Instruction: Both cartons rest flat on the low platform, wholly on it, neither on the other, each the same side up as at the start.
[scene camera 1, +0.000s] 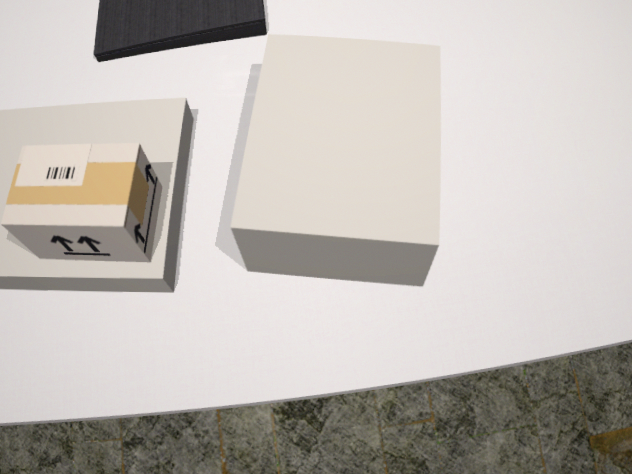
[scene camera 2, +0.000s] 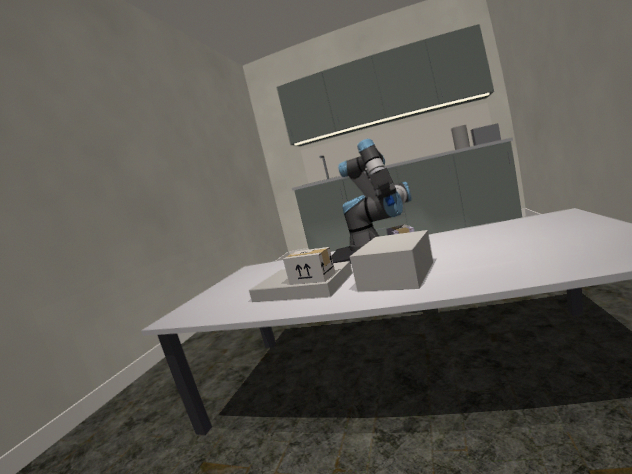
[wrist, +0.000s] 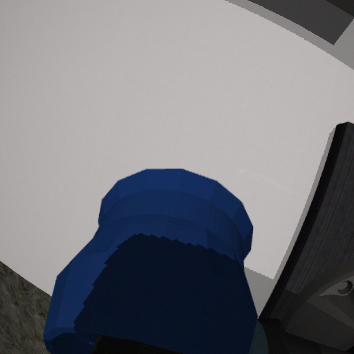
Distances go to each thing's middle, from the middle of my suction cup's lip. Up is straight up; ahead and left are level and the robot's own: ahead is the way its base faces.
Right now the platform (scene camera 1: 163, 127) is 350 mm to the right of my suction cup, 310 mm ahead of it and 200 mm below it.
